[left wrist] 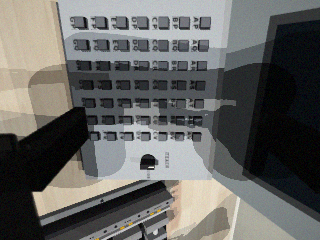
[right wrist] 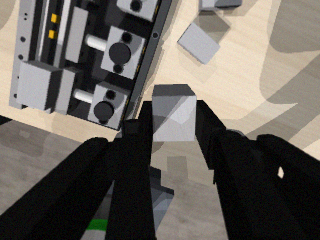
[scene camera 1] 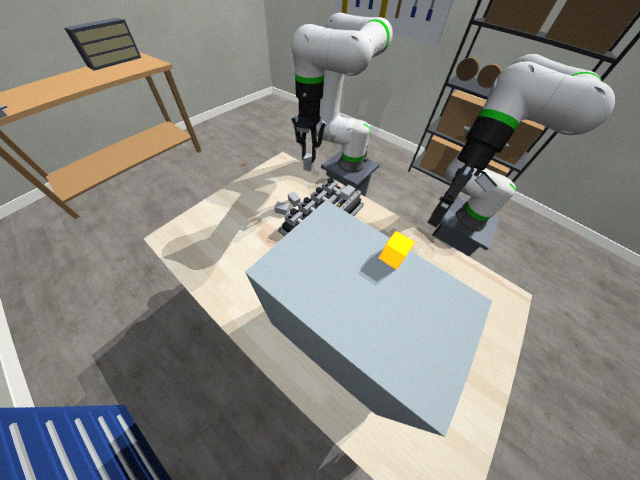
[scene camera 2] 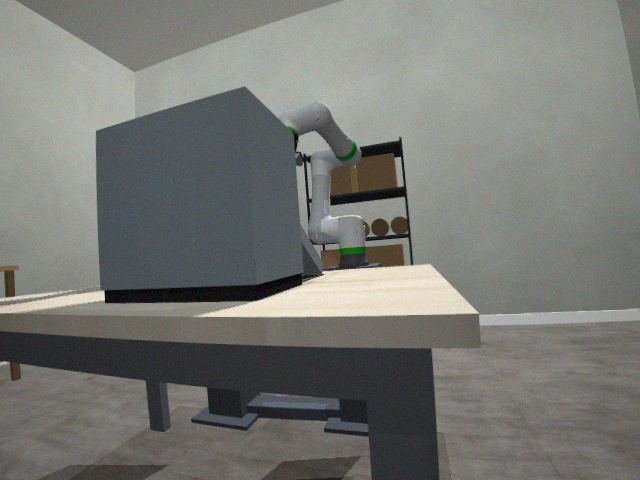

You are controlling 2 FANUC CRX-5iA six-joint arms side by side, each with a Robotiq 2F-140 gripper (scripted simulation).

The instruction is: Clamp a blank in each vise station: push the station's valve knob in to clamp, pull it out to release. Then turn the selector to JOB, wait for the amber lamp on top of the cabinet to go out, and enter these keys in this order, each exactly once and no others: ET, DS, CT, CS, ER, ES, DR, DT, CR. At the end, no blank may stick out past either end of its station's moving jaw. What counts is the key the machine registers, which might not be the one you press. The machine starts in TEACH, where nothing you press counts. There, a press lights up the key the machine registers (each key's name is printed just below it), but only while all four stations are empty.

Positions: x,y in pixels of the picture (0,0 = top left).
Labels:
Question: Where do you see a grey blank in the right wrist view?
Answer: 200,45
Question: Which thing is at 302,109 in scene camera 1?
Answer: My right gripper.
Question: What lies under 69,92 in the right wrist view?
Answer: A moving jaw.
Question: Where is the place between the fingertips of my left gripper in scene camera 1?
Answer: At 433,220

